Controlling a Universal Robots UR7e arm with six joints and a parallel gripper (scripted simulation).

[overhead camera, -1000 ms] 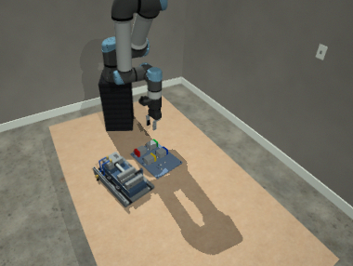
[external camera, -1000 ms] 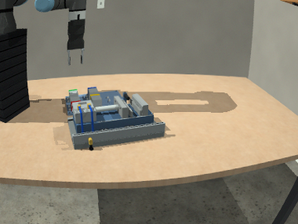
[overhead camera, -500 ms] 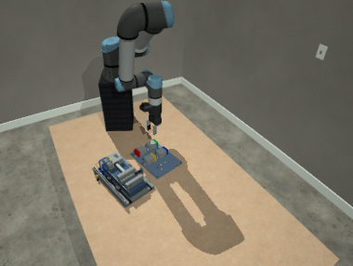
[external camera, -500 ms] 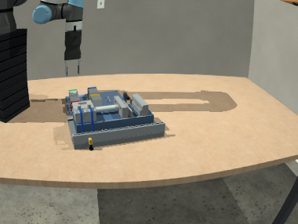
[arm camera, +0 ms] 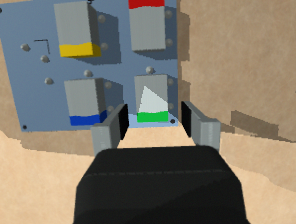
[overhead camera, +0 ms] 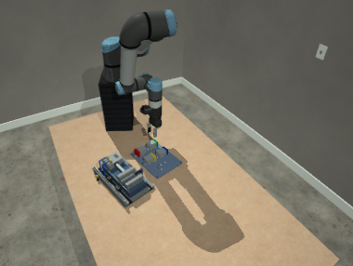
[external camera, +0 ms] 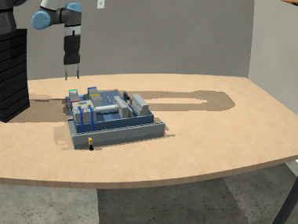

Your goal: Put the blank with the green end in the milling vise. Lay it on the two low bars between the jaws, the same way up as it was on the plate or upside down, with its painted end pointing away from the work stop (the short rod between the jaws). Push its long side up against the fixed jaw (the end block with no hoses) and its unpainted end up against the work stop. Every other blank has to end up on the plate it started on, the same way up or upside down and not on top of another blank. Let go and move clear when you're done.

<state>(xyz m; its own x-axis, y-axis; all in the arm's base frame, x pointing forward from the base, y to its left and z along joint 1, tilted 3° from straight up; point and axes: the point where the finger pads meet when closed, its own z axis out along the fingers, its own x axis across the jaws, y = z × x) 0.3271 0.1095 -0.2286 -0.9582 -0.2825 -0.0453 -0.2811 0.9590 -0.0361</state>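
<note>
Now: hand 100 mm above the green-ended blank. Also, from my hand: blue plate: 100 mm ahead, 20 mm to the right, 120 mm below; red-ended blank: 30 mm ahead, 90 mm to the right, 100 mm below; blue-ended blank: 90 mm ahead, 20 mm to the left, 100 mm below.
</note>
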